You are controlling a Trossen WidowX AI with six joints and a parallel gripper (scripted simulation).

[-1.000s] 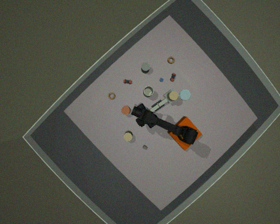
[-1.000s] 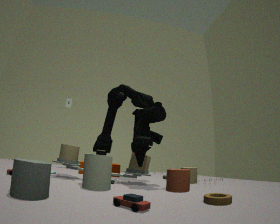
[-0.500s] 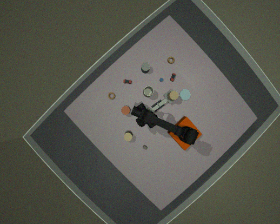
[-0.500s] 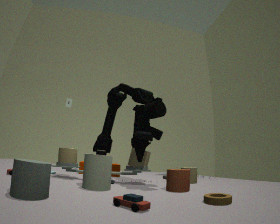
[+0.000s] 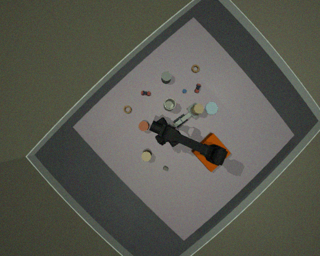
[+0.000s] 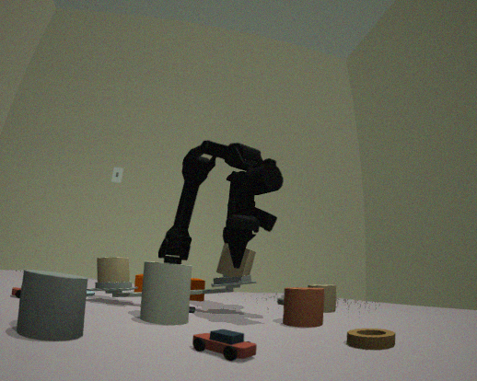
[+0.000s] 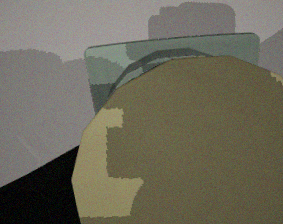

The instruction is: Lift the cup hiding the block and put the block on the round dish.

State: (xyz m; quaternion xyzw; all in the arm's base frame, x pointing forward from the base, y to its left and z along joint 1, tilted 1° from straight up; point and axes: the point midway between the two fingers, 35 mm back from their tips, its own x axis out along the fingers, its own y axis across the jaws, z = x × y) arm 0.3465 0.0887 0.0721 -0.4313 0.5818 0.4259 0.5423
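Now: the grey block 20 mm below my gripper tip. The rest, counted from my gripper tip: hollow pale cylinder 160 mm to the right, 110 mm ahead, 60 mm below; then blue piece 320 mm to the right, 90 mm below, 90 mm ahead; then orange cylinder 150 mm ahead, 60 mm to the left, 60 mm below.
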